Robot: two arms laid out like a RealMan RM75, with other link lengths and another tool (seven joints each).
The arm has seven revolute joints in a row. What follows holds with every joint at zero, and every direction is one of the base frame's. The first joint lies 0.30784 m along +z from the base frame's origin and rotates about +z. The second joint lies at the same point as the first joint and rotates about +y. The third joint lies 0.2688 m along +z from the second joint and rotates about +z. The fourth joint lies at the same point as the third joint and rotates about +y. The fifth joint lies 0.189 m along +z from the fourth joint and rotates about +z. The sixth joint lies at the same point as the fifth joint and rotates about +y. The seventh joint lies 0.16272 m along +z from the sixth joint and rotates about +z. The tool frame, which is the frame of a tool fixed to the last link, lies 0.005 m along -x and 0.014 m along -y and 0.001 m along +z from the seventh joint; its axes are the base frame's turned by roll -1, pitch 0 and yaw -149.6 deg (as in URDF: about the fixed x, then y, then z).
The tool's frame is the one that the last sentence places.
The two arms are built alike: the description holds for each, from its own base.
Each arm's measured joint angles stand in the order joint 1, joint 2, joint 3, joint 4, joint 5, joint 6, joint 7.
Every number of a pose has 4 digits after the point. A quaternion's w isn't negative.
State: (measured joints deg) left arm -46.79 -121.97 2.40 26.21 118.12 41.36 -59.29; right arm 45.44 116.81 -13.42 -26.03 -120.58 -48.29 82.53
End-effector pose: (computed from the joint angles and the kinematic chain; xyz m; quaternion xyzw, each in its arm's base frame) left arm -0.3042 0.4573 0.0870 -0.0922 0.8286 0.5516 0.0263; right arm 0.2909 0.4648 0.1075 -0.5701 -0.6591 -0.3696 0.3225
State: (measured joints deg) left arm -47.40 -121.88 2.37 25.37 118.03 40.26 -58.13; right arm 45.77 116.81 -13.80 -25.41 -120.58 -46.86 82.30
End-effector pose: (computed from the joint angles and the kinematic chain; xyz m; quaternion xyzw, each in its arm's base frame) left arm -0.3018 0.4600 0.0847 -0.0873 0.8298 0.5508 0.0198; right arm 0.2913 0.4665 0.1055 -0.5710 -0.6581 -0.3748 0.3168
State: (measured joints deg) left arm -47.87 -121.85 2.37 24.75 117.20 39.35 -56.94; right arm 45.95 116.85 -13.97 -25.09 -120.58 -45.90 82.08
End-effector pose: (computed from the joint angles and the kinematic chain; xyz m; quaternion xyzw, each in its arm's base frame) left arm -0.2996 0.4624 0.0839 -0.0847 0.8285 0.5533 0.0170; right arm 0.2919 0.4674 0.1045 -0.5713 -0.6571 -0.3791 0.3132
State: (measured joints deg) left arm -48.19 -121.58 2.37 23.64 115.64 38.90 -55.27; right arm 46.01 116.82 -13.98 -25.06 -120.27 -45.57 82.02
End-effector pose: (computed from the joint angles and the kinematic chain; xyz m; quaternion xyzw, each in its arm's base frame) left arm -0.2972 0.4646 0.0833 -0.0821 0.8268 0.5561 0.0191; right arm 0.2919 0.4681 0.1055 -0.5714 -0.6550 -0.3814 0.3146
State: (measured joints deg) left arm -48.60 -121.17 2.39 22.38 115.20 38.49 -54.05; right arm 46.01 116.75 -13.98 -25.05 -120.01 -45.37 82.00
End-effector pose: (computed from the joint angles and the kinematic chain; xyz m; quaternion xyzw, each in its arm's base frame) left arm -0.2947 0.4668 0.0814 -0.0770 0.8288 0.5539 0.0179; right arm 0.2924 0.4686 0.1068 -0.5716 -0.6531 -0.3833 0.3160
